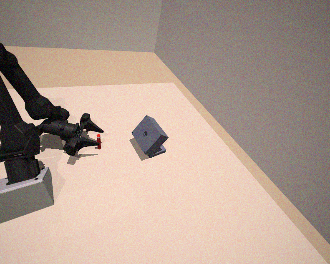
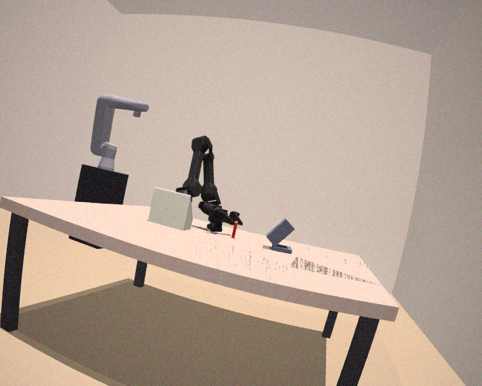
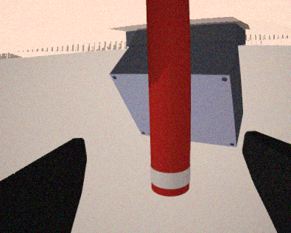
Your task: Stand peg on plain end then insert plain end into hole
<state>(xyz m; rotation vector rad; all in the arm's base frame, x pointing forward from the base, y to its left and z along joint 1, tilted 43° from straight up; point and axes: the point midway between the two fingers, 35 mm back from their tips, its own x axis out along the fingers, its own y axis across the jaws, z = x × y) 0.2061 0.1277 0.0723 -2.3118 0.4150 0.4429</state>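
Now: gripper tip 1 cm past the red peg, 1 cm to the right of it and 1 cm above it. The rest, counted from my gripper tip: grey-blue sloped panel (19 cm ahead, 4 cm to the right, 1 cm above); panel foot (22 cm ahead, 4 cm to the right, 6 cm below).
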